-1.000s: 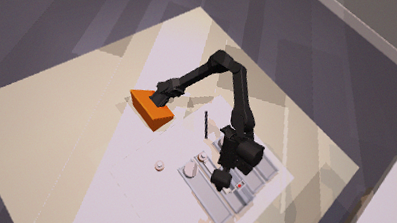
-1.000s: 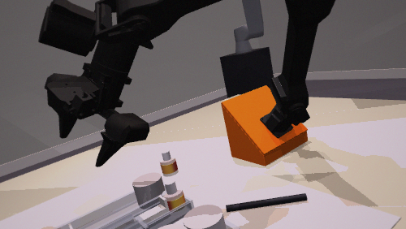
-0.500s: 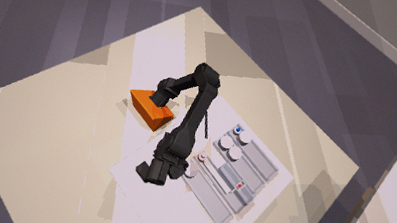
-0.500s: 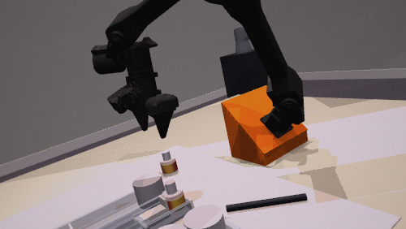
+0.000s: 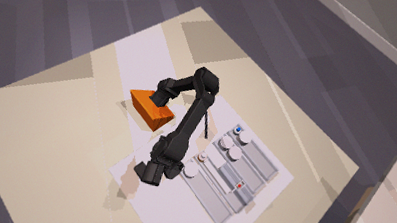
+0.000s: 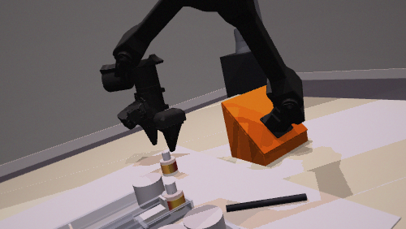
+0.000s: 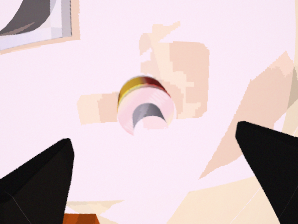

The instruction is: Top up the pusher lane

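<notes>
Now: the black rod 10 mm behind my gripper tip, 300 mm to the left of it and 60 mm below it. Also, from my gripper tip: lane rack 240 mm ahead, 180 mm to the left, 50 mm below.
</notes>
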